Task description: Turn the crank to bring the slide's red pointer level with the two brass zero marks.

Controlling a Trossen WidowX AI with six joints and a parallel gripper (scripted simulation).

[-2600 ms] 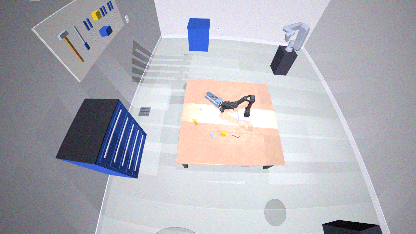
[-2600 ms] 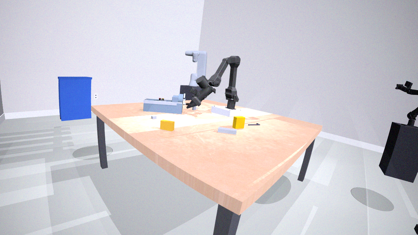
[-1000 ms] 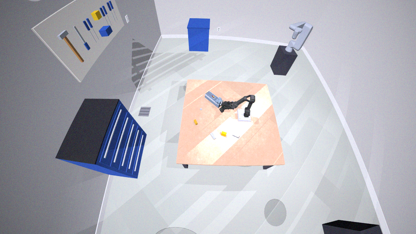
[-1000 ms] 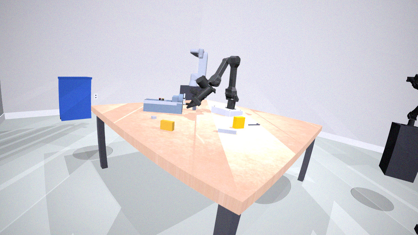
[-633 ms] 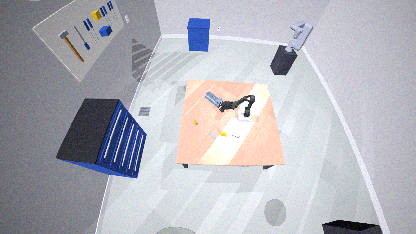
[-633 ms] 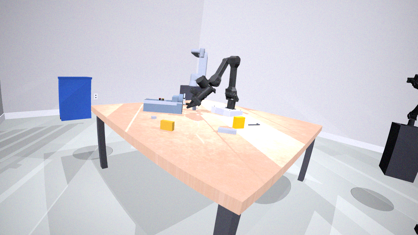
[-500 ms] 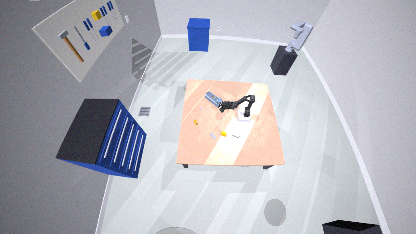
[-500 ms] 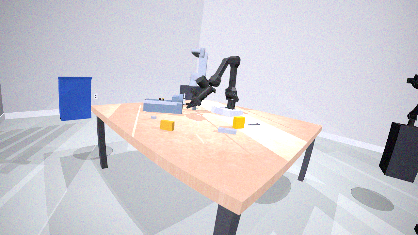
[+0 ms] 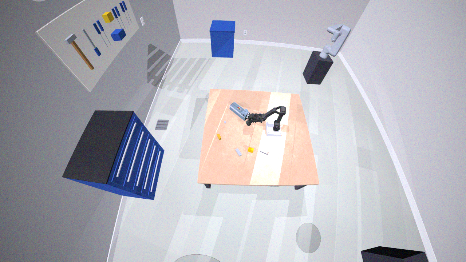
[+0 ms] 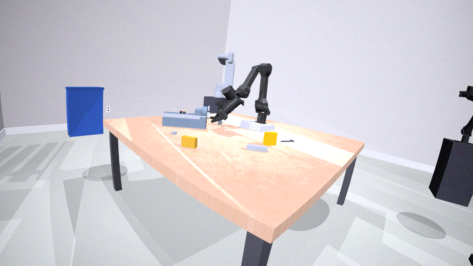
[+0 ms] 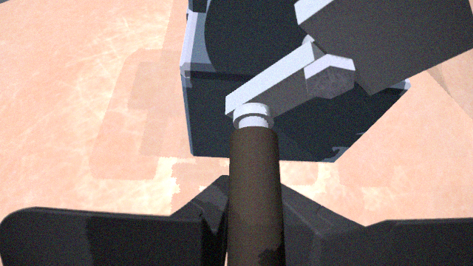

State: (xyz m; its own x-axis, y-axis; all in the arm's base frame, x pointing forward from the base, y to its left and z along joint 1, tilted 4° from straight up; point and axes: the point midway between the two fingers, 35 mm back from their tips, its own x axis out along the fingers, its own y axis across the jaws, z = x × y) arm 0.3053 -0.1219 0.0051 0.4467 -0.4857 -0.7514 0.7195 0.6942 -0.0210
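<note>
My gripper tip is 1 cm past the crank and 4 cm below it. Round my gripper tip: red pointer: 12 cm ahead, 15 cm to the right, 4 cm above; grey cube: 28 cm ahead, 2 cm to the left, 3 cm below; dark brown handle: 1 cm behind, 1 cm to the left, 3 cm above.
</note>
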